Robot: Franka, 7 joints.
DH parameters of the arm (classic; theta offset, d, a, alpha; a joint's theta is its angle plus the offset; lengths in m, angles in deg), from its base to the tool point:
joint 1: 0 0.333 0 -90
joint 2: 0 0 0 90
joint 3: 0 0.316 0.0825 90
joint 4: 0 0 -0.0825 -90
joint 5: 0 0.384 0 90
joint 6: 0 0 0.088 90
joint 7: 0 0.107 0 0
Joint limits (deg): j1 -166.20..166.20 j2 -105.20..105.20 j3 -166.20..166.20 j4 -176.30..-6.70 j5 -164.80..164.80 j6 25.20..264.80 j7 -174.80..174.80
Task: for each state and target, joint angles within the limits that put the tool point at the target. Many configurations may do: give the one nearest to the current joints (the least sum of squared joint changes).
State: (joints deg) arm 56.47 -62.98 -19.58 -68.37 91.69 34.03 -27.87
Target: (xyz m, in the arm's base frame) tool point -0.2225 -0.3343 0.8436
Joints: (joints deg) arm 56.69 -73.58 -19.72 -66.19 91.53 29.44 -27.87
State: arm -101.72 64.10 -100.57 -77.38 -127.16 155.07 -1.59
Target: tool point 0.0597 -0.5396 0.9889
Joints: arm -54.98 49.24 -124.99 -35.89 -127.26 139.10 -1.59
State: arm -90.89 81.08 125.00 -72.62 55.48 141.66 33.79
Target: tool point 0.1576 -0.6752 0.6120
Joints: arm -118.66 100.48 127.74 -82.79 55.13 136.29 33.79
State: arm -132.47 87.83 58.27 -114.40 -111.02 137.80 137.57
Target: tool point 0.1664 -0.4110 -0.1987
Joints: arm -128.82 102.33 40.85 -98.78 -111.56 133.13 137.57
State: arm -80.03 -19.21 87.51 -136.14 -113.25 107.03 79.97
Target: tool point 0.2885 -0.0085 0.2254
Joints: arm -64.56 -23.70 93.06 -172.26 -104.13 98.01 79.97
